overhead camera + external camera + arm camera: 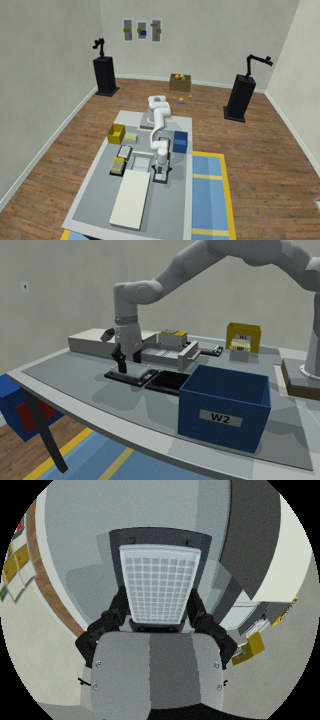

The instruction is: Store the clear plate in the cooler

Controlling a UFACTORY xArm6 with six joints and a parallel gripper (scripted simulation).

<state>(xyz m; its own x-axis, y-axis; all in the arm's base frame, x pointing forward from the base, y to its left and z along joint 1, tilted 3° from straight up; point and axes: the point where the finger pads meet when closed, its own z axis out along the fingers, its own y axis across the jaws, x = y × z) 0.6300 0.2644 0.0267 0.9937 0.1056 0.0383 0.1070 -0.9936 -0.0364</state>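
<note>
My gripper is now 30 mm above the nest. Round my hand: clear plate: 10 mm below; then black plate: 170 mm behind, 20 mm to the right, 20 mm below; then drawer: 30 mm behind, 190 mm to the right, 10 mm below.
</note>
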